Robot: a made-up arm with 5 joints.
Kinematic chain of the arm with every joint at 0, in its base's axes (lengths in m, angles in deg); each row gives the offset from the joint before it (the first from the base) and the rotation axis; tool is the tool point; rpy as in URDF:
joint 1: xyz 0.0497 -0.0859 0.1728 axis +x
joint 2: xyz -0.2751 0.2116 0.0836 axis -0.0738 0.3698 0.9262
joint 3: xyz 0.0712 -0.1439 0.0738 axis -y
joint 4: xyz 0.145 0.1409 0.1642 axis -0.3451 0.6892 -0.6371
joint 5: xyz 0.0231 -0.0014 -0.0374 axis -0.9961 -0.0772 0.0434
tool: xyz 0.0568 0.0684 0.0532 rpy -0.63 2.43 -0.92
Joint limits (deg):
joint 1: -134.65..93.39
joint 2: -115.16..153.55
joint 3: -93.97..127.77
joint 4: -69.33..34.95
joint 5: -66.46..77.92
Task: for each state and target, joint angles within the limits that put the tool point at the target. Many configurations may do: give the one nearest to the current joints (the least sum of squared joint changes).
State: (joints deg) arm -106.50 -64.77 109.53 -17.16 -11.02
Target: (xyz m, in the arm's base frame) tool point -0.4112 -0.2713 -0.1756
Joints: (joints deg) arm -134.65 -37.75 127.77 -34.42 -33.71
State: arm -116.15 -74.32 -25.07 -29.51 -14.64
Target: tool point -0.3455 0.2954 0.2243
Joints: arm -87.31 -101.37 -21.37 -28.56 -24.46
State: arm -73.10 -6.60 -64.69 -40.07 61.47
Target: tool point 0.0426 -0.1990 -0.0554
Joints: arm -117.65 -16.92 -80.23 -30.45 66.09
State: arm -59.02 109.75 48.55 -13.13 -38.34
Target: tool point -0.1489 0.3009 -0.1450
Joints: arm -94.81 104.77 75.97 -23.32 -28.85
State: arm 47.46 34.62 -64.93 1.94 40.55
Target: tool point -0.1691 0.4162 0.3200
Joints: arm 19.46 64.99 -52.92 -10.41 31.60
